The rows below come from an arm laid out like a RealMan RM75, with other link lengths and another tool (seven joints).
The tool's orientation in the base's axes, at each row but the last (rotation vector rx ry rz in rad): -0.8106 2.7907 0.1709; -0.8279 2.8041 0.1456; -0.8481 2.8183 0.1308; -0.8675 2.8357 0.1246; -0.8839 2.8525 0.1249; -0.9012 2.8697 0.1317; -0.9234 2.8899 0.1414; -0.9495 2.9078 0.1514; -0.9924 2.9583 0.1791; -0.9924 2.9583 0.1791; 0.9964 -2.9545 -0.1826
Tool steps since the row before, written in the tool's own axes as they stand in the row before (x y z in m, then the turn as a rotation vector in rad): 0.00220 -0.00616 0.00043 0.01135 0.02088 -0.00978; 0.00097 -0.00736 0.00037 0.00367 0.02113 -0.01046; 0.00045 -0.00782 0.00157 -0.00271 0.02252 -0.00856; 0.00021 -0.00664 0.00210 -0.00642 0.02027 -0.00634; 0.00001 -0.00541 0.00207 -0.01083 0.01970 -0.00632; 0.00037 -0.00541 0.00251 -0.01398 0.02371 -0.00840; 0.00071 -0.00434 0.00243 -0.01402 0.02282 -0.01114; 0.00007 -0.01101 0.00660 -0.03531 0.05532 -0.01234; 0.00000 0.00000 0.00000 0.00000 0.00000 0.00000; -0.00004 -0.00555 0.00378 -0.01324 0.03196 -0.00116; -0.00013 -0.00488 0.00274 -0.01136 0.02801 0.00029
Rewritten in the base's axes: 0.00160 -0.00623 -0.00126 -0.02242 0.01001 0.00759; 0.00329 -0.00661 -0.00084 -0.01639 0.01414 0.01004; 0.00422 -0.00653 -0.00185 -0.01164 0.01899 0.00957; 0.00385 -0.00533 -0.00229 -0.00704 0.01945 0.00803; 0.00331 -0.00420 -0.00223 -0.00312 0.02143 0.00874; 0.00305 -0.00433 -0.00277 -0.00307 0.02623 0.01144; 0.00212 -0.00364 -0.00274 -0.00271 0.02520 0.01411; 0.00675 -0.00810 -0.00732 -0.00486 0.06359 0.01980; 0.00000 0.00000 0.00000 0.00000 0.00000 0.00000; 0.00329 -0.00394 -0.00433 -0.00865 0.03312 0.00514; 0.00289 -0.00349 -0.00329 -0.00784 0.02902 0.00320
